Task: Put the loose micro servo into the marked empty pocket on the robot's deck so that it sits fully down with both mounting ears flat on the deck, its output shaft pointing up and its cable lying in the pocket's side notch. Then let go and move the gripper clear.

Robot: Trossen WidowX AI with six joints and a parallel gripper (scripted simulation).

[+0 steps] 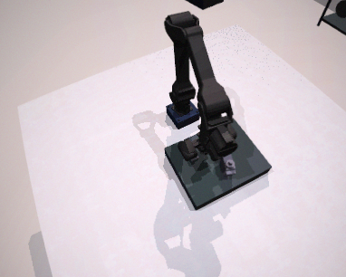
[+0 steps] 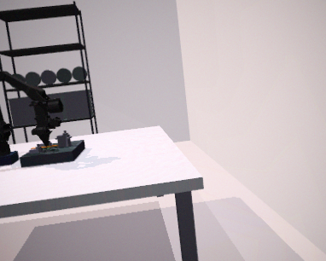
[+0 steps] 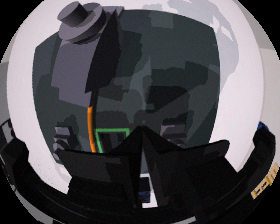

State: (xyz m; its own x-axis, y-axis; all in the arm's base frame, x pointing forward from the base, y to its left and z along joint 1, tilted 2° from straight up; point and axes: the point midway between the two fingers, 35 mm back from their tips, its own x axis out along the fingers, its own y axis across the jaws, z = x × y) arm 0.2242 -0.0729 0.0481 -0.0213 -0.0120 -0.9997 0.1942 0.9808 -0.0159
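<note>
Now: gripper tip 70 mm short of the dark deck, 20 mm to the right of it and 40 mm above it.
</note>
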